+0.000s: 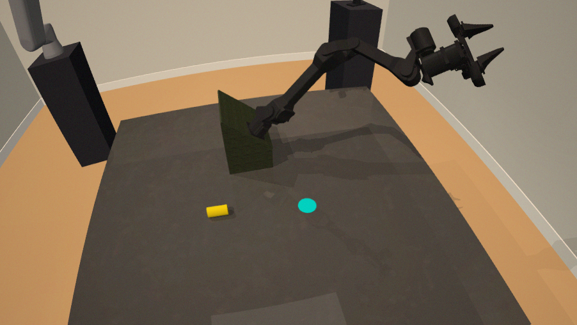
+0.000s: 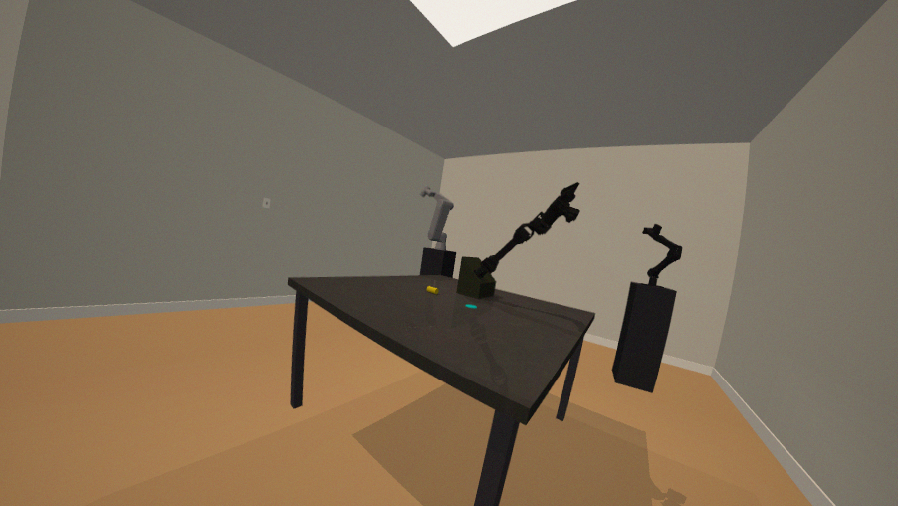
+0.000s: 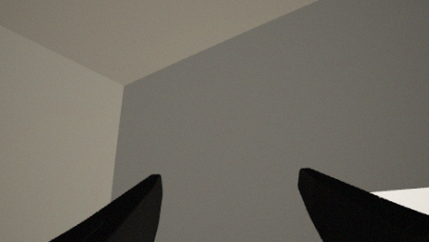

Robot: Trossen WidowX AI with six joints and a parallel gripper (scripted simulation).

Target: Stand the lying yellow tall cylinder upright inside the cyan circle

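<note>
My gripper tip is now 70 cm to the left of the yellow tall cylinder, 58 cm above it and 20 cm past it. Also, from my gripper tip: cyan circle 60 cm below, 42 cm to the right, 14 cm behind.
</note>
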